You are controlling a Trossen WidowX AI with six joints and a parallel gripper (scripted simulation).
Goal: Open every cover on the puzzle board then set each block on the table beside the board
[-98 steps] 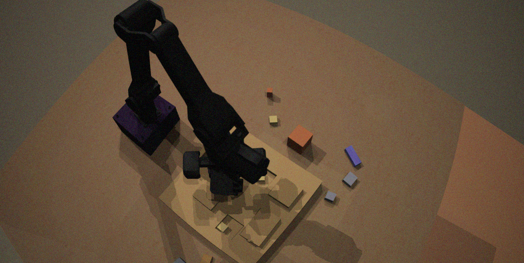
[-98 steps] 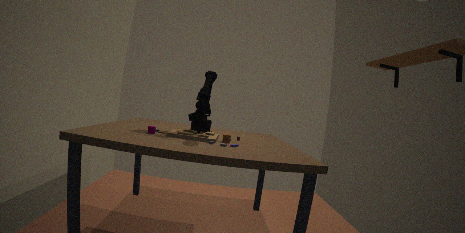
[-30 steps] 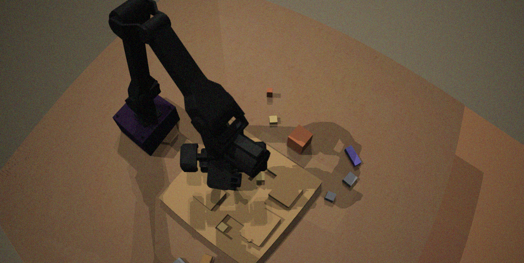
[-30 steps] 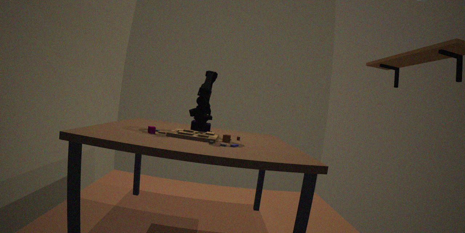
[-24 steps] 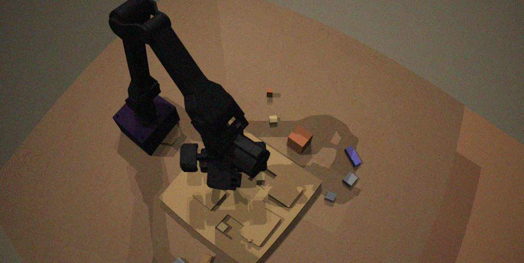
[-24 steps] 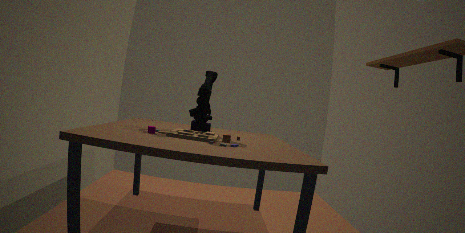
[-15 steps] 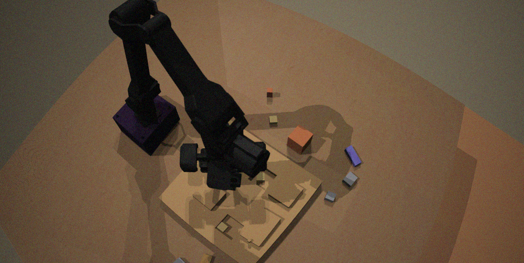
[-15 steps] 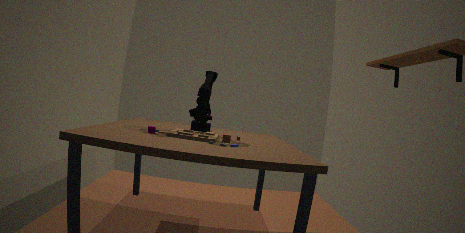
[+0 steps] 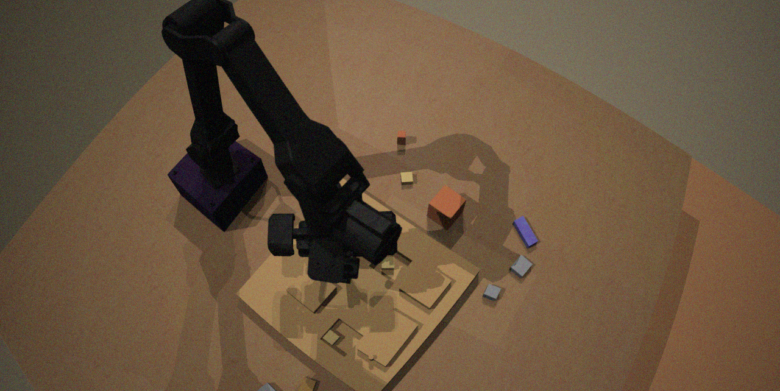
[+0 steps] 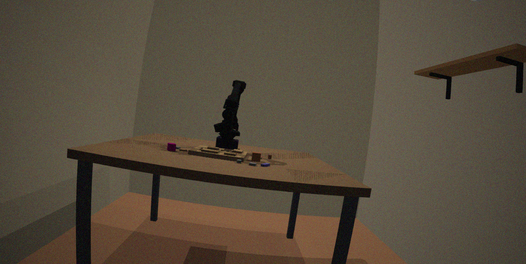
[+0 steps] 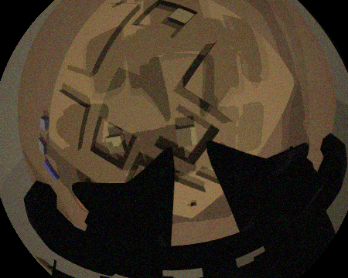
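The tan puzzle board lies 6 cm ahead of my gripper tip and 3 cm below it. Round my gripper tip: small orange block: 10 cm behind, 25 cm to the left, 4 cm below; grey block: 9 cm ahead, 26 cm to the right, 4 cm below; orange cube: 6 cm ahead, 20 cm to the left, 2 cm below.
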